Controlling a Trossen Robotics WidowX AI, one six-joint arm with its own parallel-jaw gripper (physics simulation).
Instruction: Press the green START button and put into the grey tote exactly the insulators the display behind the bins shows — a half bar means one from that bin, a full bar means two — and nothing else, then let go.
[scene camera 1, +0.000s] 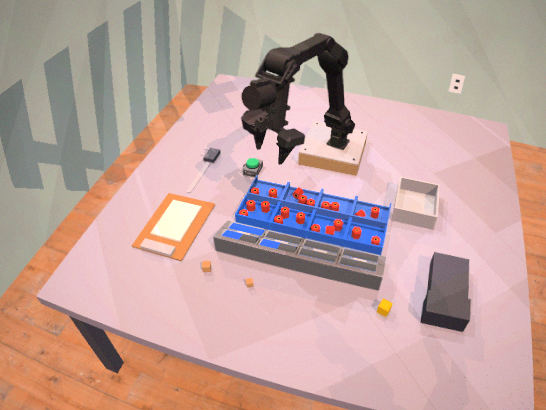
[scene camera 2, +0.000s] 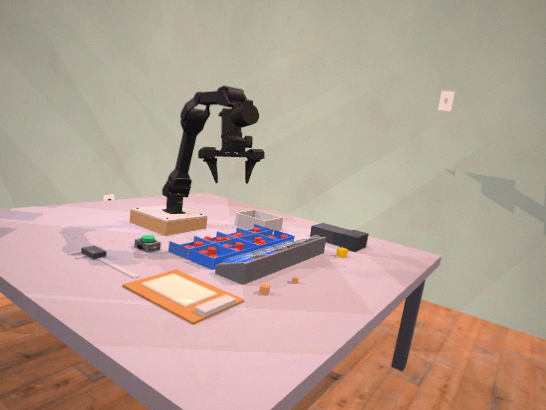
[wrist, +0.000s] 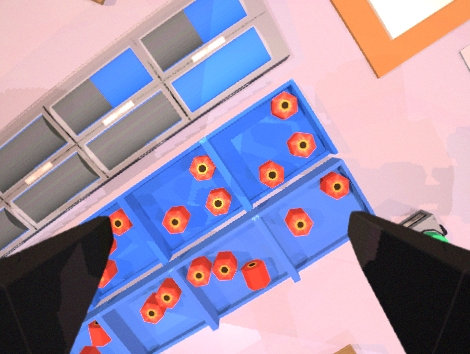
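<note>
My gripper (scene camera 1: 270, 155) (scene camera 2: 231, 182) (wrist: 232, 225) is open and empty, high above the table, between the green button (scene camera 1: 252, 163) (scene camera 2: 147, 239) (wrist: 436, 238) and the blue bins (scene camera 1: 350, 243) (scene camera 2: 205, 260) (wrist: 225, 172). The bins form two rows of four and hold red insulators. The grey display (scene camera 1: 295, 265) (scene camera 2: 285, 262) (wrist: 272, 37) shows a full bar and a half bar in its leftmost column in scene camera 1, and a half bar in the lower window of the second. The other windows look grey. The grey tote (scene camera 1: 415, 218) (scene camera 2: 245, 221) looks empty.
A black stepped block (scene camera 1: 447, 290) (scene camera 2: 340, 236) and a yellow cube (scene camera 1: 384, 307) (scene camera 2: 341, 252) lie right of the display. Two orange cubes (scene camera 1: 206, 266) (scene camera 2: 264, 289) lie before it. An orange board (scene camera 1: 200, 215) (scene camera 2: 180, 306) and a small black device (scene camera 1: 212, 155) (scene camera 2: 93, 251) lie left.
</note>
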